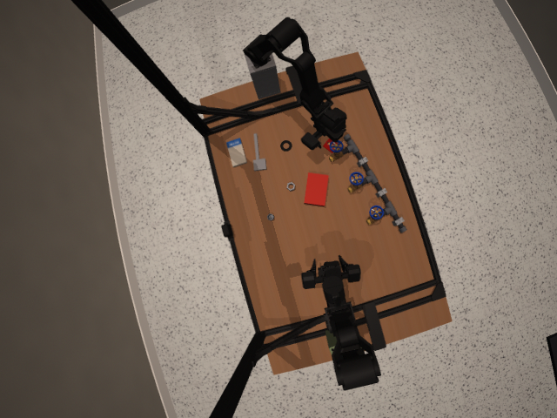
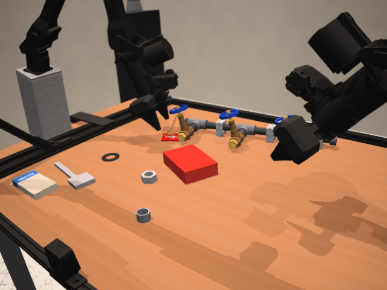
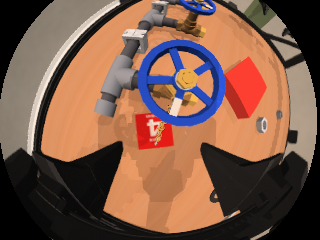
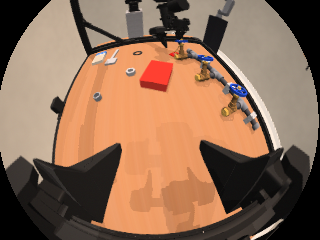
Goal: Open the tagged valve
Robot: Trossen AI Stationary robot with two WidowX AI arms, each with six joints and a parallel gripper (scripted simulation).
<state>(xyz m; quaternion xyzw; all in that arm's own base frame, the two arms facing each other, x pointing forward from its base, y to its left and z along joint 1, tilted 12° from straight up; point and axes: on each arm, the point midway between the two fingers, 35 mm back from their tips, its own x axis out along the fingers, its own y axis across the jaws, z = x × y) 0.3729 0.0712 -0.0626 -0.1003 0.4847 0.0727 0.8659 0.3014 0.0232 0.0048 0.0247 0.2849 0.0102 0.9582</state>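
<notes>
Right now my left hand is 70 mm above the red tag, 10 mm to the left of it and 10 mm short of it. From my left hand the other things lie so: box 360 mm behind, 70 mm to the left, 70 mm below; then red block 180 mm to the right, 90 mm behind, 60 mm below; then grey t-shaped piece 280 mm behind, 70 mm below, 30 mm to the left.
</notes>
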